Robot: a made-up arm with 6 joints.
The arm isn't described. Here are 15 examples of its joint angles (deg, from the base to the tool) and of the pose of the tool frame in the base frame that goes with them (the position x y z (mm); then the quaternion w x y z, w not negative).
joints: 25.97 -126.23 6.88 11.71 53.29 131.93
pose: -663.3 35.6 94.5 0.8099 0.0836 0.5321 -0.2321
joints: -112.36 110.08 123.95 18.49 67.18 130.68
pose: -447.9 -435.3 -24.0 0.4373 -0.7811 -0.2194 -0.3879
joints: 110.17 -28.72 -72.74 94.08 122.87 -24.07
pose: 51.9 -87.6 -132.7 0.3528 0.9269 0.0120 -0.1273
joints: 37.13 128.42 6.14 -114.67 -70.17 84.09
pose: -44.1 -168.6 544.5 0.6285 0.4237 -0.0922 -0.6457
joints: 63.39 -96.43 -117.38 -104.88 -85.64 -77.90
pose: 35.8 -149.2 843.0 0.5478 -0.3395 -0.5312 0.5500
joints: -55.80 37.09 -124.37 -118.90 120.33 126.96
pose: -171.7 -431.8 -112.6 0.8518 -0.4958 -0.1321 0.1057
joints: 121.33 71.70 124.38 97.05 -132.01 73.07
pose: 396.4 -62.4 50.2 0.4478 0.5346 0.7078 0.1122
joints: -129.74 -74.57 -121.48 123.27 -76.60 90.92
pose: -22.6 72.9 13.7 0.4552 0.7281 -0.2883 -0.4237
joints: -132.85 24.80 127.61 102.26 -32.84 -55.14
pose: 8.7 523.7 -443.2 0.0580 0.9641 -0.2374 0.1040
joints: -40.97 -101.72 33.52 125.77 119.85 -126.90
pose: -482.8 -460.9 -283.3 0.2728 0.4033 0.8730 0.0274
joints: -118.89 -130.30 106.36 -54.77 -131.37 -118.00
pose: 28.8 376.0 384.7 0.2236 -0.9651 -0.0201 -0.1349
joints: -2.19 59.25 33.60 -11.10 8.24 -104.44
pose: -285.1 -283.7 951.6 0.8659 -0.4565 0.2047 -0.0055
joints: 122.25 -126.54 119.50 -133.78 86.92 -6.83
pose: 19.2 -97.3 -233.7 0.1452 0.8534 -0.4708 0.1705
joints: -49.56 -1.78 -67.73 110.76 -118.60 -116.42
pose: 200.8 -38.4 224.7 0.4759 -0.6555 0.4952 0.3140
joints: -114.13 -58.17 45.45 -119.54 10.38 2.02
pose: 399.0 325.4 228.0 0.2648 -0.2087 0.0950 -0.9366
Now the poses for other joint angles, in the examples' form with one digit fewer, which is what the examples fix.
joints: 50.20 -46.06 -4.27 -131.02 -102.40 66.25
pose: -333 77 260 0.611 -0.258 -0.450 0.598
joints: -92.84 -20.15 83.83 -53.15 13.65 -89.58
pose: -289 547 440 0.536 -0.362 0.262 -0.716
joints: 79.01 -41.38 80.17 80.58 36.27 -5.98
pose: -188 142 607 0.994 -0.045 0.028 -0.098
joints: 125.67 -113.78 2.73 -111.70 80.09 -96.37
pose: -196 -390 833 0.854 -0.115 0.363 -0.353
